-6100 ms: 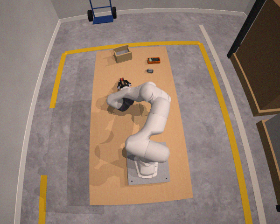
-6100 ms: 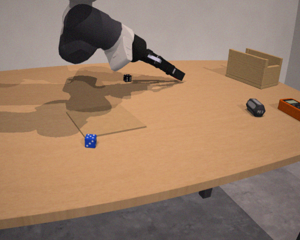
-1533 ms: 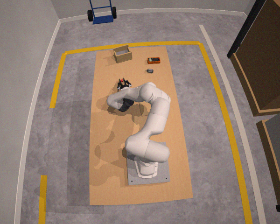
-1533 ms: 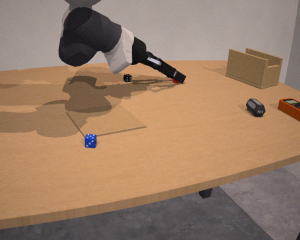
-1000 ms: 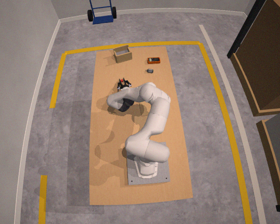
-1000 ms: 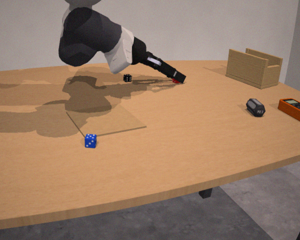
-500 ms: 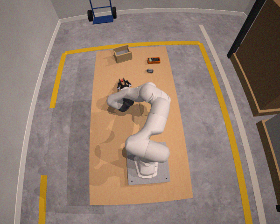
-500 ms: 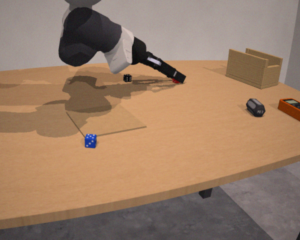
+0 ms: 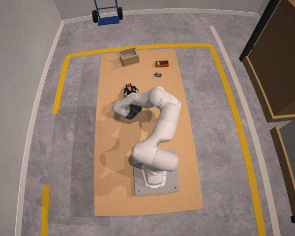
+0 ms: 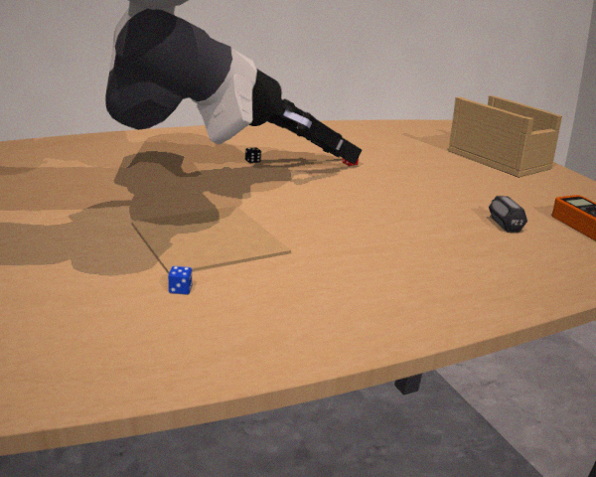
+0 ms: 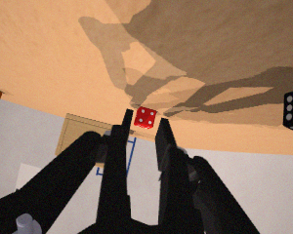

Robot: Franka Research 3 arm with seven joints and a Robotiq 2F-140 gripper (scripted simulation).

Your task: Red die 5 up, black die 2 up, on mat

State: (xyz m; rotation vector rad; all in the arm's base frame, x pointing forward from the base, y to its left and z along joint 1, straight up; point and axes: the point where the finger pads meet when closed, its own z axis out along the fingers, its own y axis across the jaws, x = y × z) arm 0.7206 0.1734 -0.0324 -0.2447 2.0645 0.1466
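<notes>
The red die lies 30 mm ahead of my hand, 20 mm below it and 10 mm to the left of it. From my hand the other things lie so: dark grey device: 270 mm to the right, 130 mm ahead, 20 mm below; then thin tan mat: 270 mm behind, 220 mm to the right, 30 mm below; then black die: 120 mm behind, 50 mm to the left, 20 mm below.
</notes>
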